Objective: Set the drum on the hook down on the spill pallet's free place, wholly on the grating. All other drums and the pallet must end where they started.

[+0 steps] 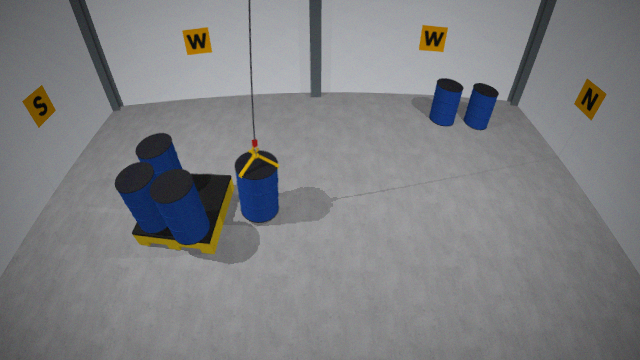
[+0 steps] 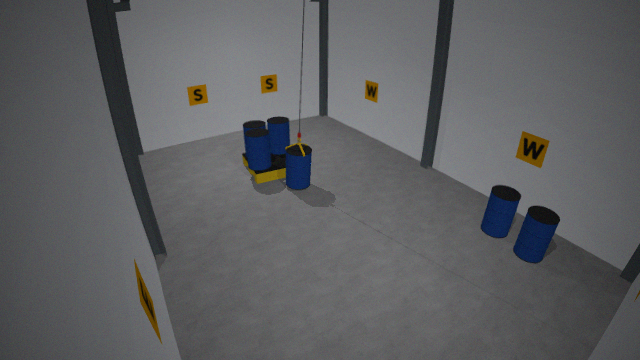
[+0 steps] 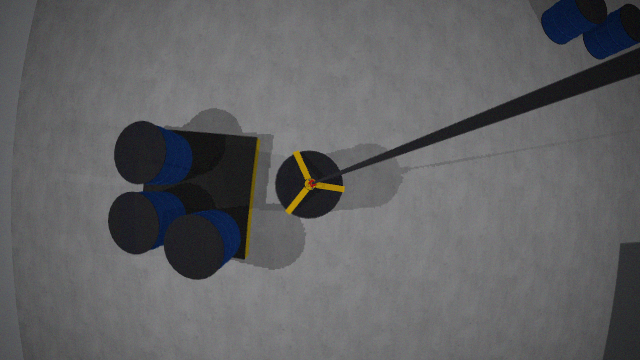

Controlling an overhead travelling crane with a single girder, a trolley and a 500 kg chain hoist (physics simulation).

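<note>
The hooked blue drum (image 1: 258, 195) (image 2: 298, 170) (image 3: 320, 205) hangs upright on the chain, low over the floor beside the north edge of the spill pallet (image 1: 175, 245) (image 2: 270, 175) (image 3: 253, 195). Its shadow meets or nearly meets its base; whether it touches the floor I cannot tell. My gripper (image 1: 256, 161) (image 2: 299, 146) (image 3: 310, 184), a yellow three-armed clamp under the red hook block, is shut on this drum's rim. Three blue drums, a back one (image 1: 170, 159) (image 3: 142, 152), a left one (image 1: 142, 210) (image 3: 134, 222) and a front one (image 1: 186, 217) (image 3: 195, 246), stand on the pallet. Bare grating shows at its north-west corner.
Two blue drums, one (image 1: 446, 102) (image 2: 500, 212) (image 3: 567, 22) and another (image 1: 481, 106) (image 2: 536, 235) (image 3: 607, 36), stand on the floor near the west wall towards the north. Grey wall columns (image 1: 315, 50) (image 2: 437, 85) stand along the walls.
</note>
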